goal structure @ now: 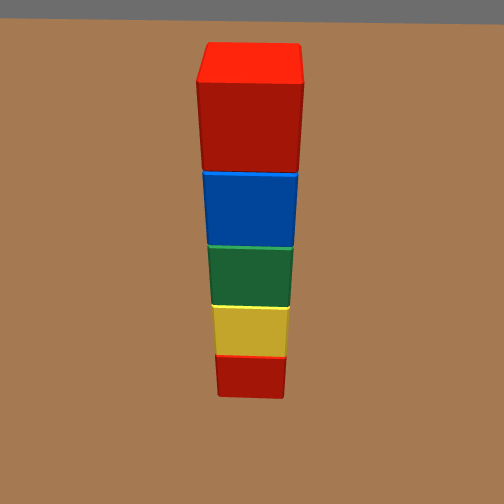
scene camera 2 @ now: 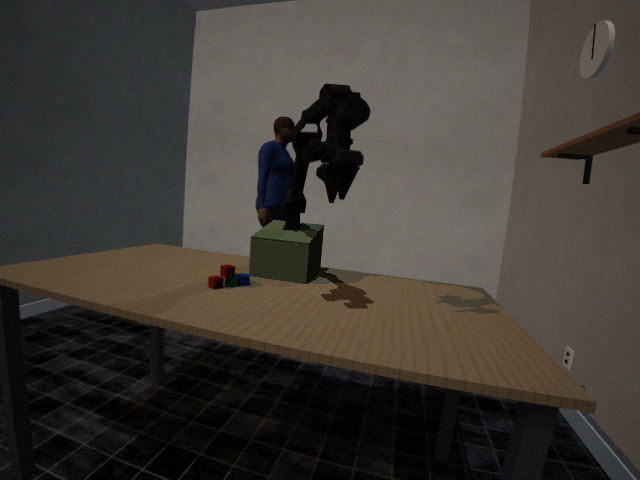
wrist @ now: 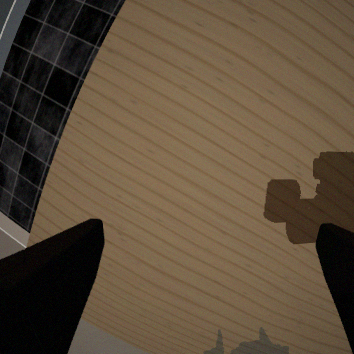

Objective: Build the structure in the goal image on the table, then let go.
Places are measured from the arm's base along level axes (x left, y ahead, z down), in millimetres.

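Pixels of known places: gripper, between the fingertips: [scene camera 2: 336, 201] [wrist: 214, 235]; arm's base, origin of its link: [scene camera 2: 292, 227].
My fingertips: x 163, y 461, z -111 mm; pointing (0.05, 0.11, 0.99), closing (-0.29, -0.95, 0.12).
For each thing: its top centre in the pictures, then the offset to it from my fingertips. Level surfaces: height alone.
- wooden table, height of its surface: dz +290 mm
- second red block, centre of its top: [scene camera 2: 227, 265] dx -318, dy -182, dz +224 mm
- green block, centre of its top: [scene camera 2: 231, 275] dx -309, dy -193, dz +257 mm
- blue block, centre of its top: [scene camera 2: 243, 274] dx -278, dy -220, dz +257 mm
- yellow block, centre of its top: [scene camera 2: 236, 271] dx -310, dy -247, dz +257 mm
A small cluster of blocks stands on the wooden table [scene camera 2: 361, 330] [wrist: 175, 125], left of the arm's base in the scene view. A red block [scene camera 2: 215, 282] sits at the left of the cluster. A second red block [scene camera 2: 227, 270] sits higher, on top of the cluster. A green block [scene camera 2: 231, 281] and a blue block [scene camera 2: 243, 279] are low at the right, and a bit of a yellow block [scene camera 2: 238, 273] shows behind them. How the hidden sides touch cannot be told. My gripper [scene camera 2: 336, 200] [wrist: 214, 235] is open and empty, high above the table and to the right of the blocks.
The arm stands on a green box [scene camera 2: 279, 259] at the back of the table, close to the blocks. A person in a blue top [scene camera 2: 273, 173] stands behind the arm. A wall shelf [scene camera 2: 594, 142] is at the right. Arm shadows fall on the table.
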